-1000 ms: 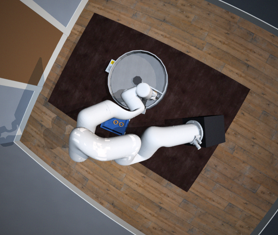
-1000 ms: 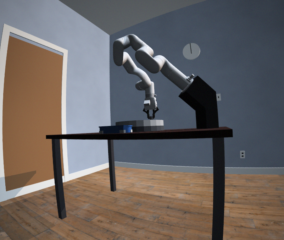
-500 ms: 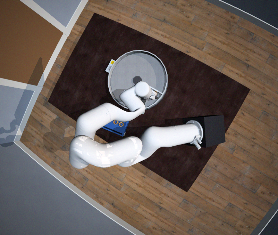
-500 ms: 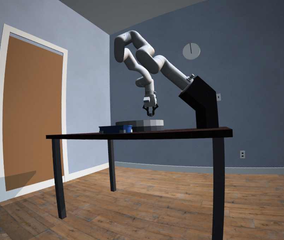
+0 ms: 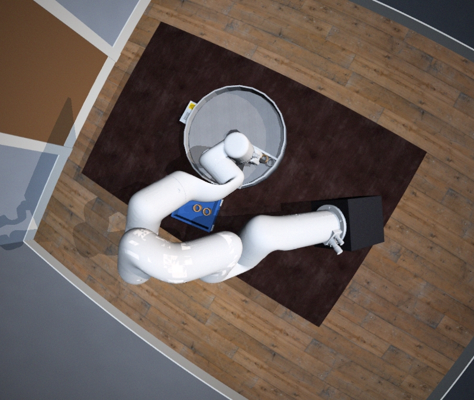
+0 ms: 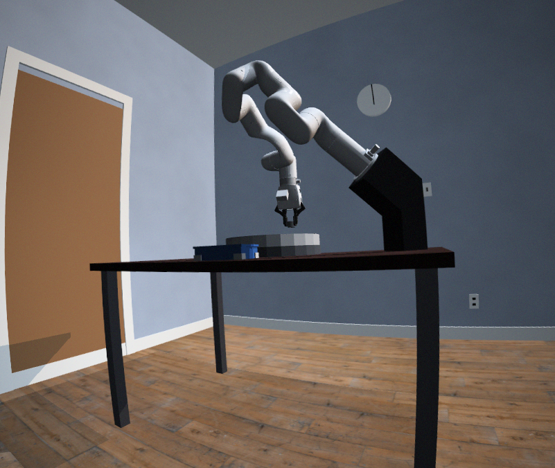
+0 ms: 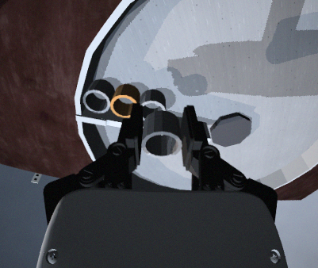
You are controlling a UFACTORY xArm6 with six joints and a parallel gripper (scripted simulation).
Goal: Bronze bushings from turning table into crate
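Right now my hand is 13 cm short of the round grey turning table and 9 cm above it. Round my hand: crate (31 cm to the left, 12 cm below).
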